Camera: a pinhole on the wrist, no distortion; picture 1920 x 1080 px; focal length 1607.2 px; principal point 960.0 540.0 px. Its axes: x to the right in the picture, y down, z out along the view. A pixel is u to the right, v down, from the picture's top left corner.
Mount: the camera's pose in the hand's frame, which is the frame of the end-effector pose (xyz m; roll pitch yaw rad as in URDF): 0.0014 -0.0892 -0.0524 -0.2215 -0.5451 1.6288
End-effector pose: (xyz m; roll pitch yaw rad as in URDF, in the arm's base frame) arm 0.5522 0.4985 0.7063 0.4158 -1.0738 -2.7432
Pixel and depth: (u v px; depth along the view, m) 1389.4 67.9 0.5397
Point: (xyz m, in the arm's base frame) 0.6514 1.0131 0.9178
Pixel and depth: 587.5 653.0 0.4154
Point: 0.4738 0.9520 0.6472
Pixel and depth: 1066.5 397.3 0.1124
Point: 0.4878 0.6326 0.6903
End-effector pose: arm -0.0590 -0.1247 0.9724 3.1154 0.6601 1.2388
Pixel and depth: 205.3 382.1 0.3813
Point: -0.5167 -0.1123 0.8368
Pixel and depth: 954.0 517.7 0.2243
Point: -0.2884 -0.1684 0.8850
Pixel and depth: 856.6 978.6 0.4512
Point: -0.4851 -0.3390 0.8645
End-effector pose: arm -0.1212 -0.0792 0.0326 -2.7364 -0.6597 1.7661
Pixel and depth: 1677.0 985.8 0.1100
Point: -0.2302 -0.1338 -0.0101
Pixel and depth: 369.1 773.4 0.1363
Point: -0.3027 -0.1799 0.0470
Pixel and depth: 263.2 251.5 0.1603
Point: -0.3460 -0.1499 0.0700
